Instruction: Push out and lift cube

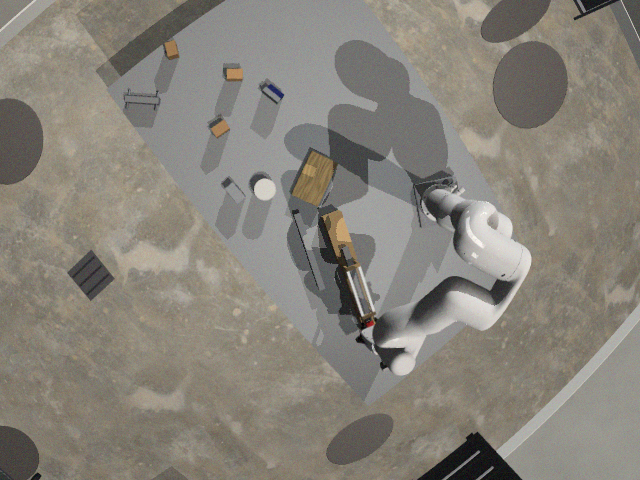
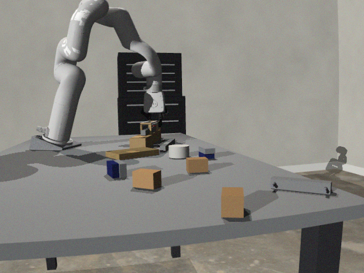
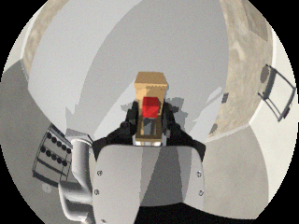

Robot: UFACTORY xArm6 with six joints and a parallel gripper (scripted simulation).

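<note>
Right now the red cube is 20 mm below my hand. From my hand the other things lie so: wooden slab: 460 mm to the right, 200 mm behind, 70 mm below; blue-and-grey block: 730 mm to the right, 300 mm behind, 60 mm below; channel: 120 mm to the right, 60 mm behind, 20 mm below.
</note>
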